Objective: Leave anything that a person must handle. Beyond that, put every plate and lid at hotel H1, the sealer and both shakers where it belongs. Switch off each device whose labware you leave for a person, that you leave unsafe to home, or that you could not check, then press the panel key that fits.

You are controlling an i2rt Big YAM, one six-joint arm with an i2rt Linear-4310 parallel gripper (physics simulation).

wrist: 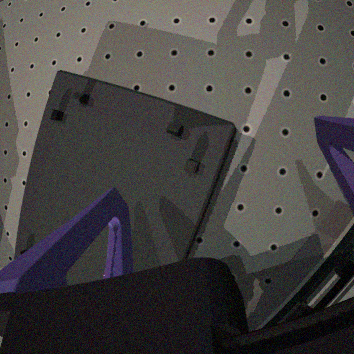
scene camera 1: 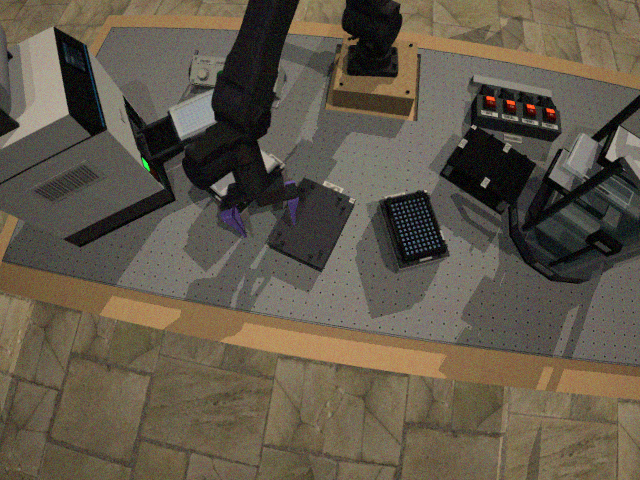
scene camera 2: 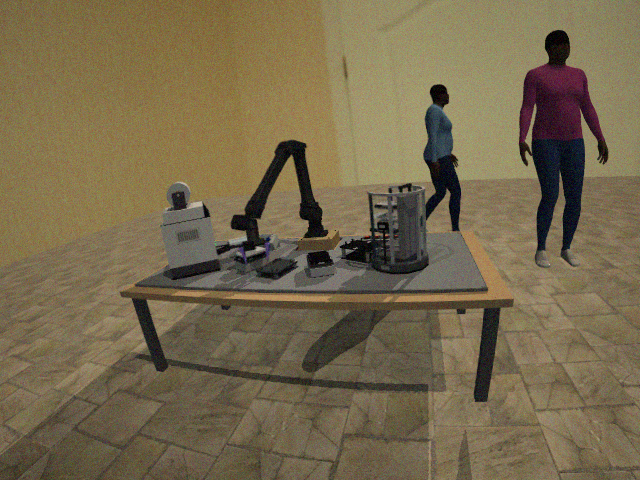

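Where they show: gripper, fingertip midpoint: [wrist: 216,163] [scene camera 1: 269,229] [scene camera 2: 257,262]; arm's base at its link origin: [scene camera 1: 372,63] [scene camera 2: 316,235].
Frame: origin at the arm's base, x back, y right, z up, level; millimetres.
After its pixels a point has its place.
Note:
My gripper [scene camera 1: 269,230] {x -444, y 192, z 8 mm} [scene camera 2: 256,262] {x -444, y 192, z 8 mm} [wrist: 216,163] {x -444, y 192, z 8 mm} is open and empty, above the table beside a dark flat platform with small pegs [scene camera 1: 315,222] {x -413, y 107, z -19 mm} [scene camera 2: 277,267] {x -438, y 102, z -19 mm} [wrist: 125,135] {x -460, y 137, z -19 mm}. One finger overlaps the platform in the wrist view. A white-topped plate [scene camera 1: 225,184] {x -363, y 287, z 32 mm} on a dark base is largely hidden under the wrist. The large white device [scene camera 1: 103,180] {x -405, y 491, z 118 mm} [scene camera 2: 187,237] {x -433, y 536, z 145 mm} has a green light; a pale plate [scene camera 1: 192,114] {x -215, y 379, z 59 mm} rests at its extended black tray. A black block with many blue wells [scene camera 1: 416,227] {x -425, y -88, z 19 mm} stands right of the platform. A round rack tower [scene camera 1: 543,191] {x -318, y -372, z 2 mm} [scene camera 2: 400,268] {x -501, y -430, z -26 mm} holds pale plates [scene camera 1: 581,152] {x -323, y -348, z 163 mm}.
A black platform with white tags [scene camera 1: 488,167] {x -277, y -248, z 10 mm} lies before a box with several red switches [scene camera 1: 516,124] {x -139, y -343, z -14 mm}. A panel with a knob [scene camera 1: 202,74] {x -66, y 403, z 19 mm} stands behind the arm, partly hidden. The arm's wooden base [scene camera 1: 372,98] {x -97, y -3, z -16 mm} is at the back. Two people [scene camera 2: 439,139] [scene camera 2: 558,113] are beyond the table.

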